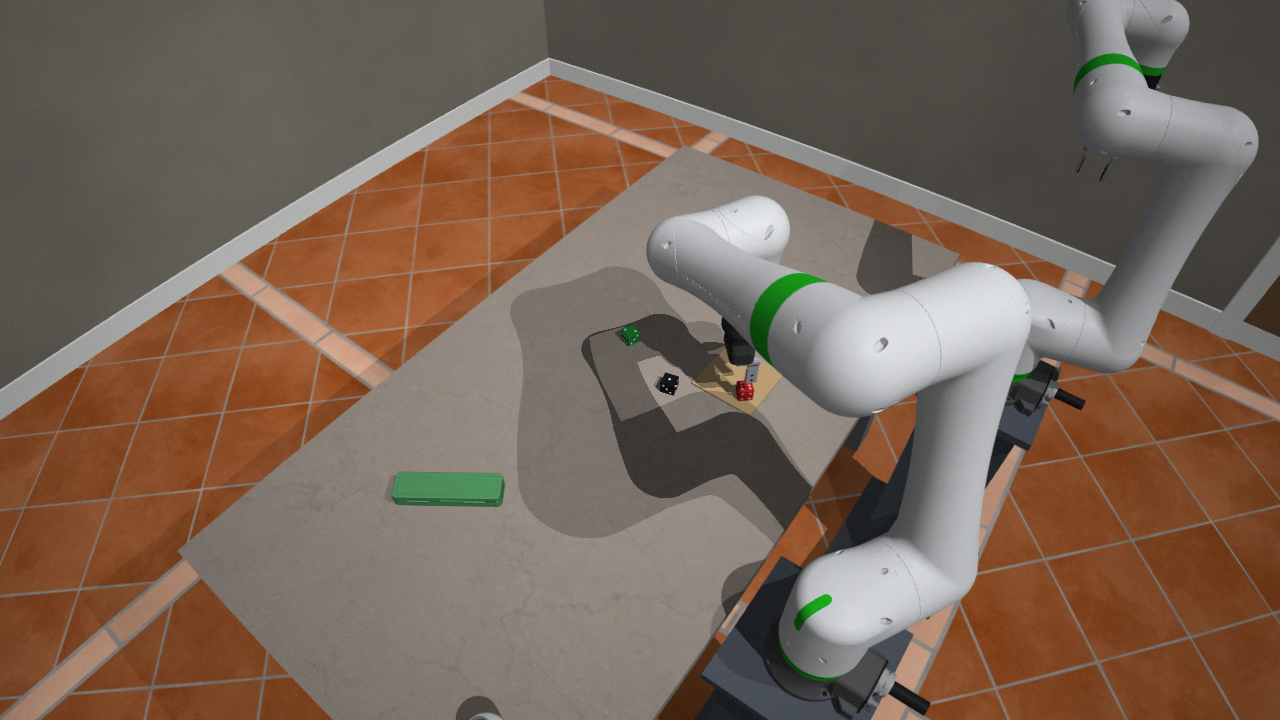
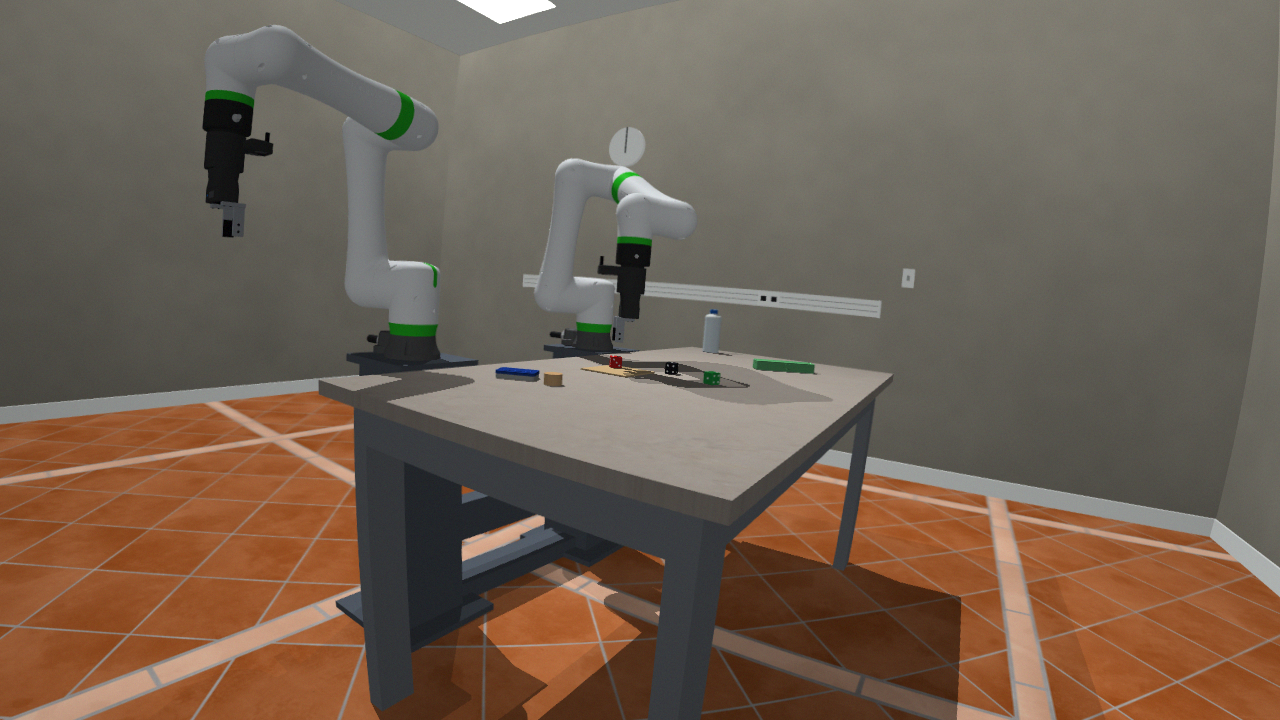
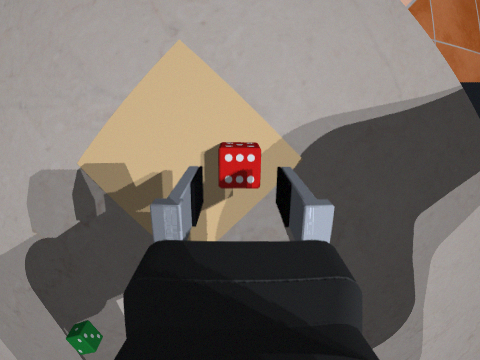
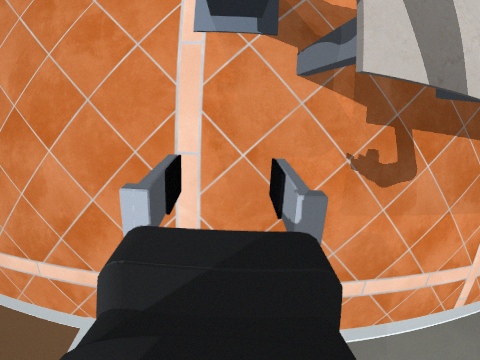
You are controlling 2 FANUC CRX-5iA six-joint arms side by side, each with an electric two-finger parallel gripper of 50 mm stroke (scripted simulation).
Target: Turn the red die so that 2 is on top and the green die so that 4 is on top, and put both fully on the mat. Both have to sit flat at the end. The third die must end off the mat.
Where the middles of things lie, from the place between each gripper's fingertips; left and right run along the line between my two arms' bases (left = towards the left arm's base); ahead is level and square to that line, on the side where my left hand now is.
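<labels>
Red die [image 3: 239, 162], 7 cm below my left hand [image 2: 617, 341]. From that left hand: tan mat [image 1: 719, 379], 3 cm ahead, 3 cm to the right, 9 cm below; green box [image 1: 410, 488], 28 cm ahead, 54 cm to the left, 8 cm below.
My right gripper [image 2: 232, 236]: 830 mm to the right of the tan mat, 390 mm short of it, 290 mm above it. Red die from my right hand: 860 mm to the left, 350 mm ahead, 270 mm below.
</labels>
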